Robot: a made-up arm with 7 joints.
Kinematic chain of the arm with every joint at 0, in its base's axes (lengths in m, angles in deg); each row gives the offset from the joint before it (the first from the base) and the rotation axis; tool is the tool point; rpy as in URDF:
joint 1: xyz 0 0 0.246 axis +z
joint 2: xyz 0 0 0 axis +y
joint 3: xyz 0 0 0.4 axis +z
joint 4: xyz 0.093 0 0 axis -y
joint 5: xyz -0.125 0 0.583 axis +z
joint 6: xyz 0 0 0 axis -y
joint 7: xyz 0.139 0 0 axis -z
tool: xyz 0 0 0 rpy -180 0 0
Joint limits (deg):
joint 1: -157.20..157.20
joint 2: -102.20..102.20
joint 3: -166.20..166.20
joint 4: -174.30..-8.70
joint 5: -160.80..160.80
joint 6: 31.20..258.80
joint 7: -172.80..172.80
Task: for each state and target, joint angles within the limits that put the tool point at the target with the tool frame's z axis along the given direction. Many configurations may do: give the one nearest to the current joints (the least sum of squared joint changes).
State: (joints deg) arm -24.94 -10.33 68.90 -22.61 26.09 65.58 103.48
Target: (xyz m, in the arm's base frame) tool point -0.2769 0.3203 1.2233 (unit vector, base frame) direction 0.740 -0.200 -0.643
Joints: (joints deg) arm -32.73 -30.38 41.98 -8.82 -3.50 31.32 103.48
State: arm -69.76 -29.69 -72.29 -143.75 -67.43 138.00 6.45
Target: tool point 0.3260 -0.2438 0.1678 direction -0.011 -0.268 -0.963
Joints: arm -18.75 -22.30 -40.48 -173.93 -68.25 155.33 6.45
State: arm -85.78 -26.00 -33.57 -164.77 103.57 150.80 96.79
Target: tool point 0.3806 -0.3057 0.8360 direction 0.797 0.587 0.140
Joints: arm -42.67 -42.42 5.46 -123.19 99.49 106.54 96.79
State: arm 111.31 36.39 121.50 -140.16 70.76 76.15 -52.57
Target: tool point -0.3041 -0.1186 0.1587 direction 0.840 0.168 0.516
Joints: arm 62.40 47.19 105.24 -168.80 21.25 31.20 -52.57
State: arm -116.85 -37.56 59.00 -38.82 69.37 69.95 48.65
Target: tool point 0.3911 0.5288 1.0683 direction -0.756 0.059 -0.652
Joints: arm -80.58 -13.30 105.77 -50.14 83.59 31.20 48.65
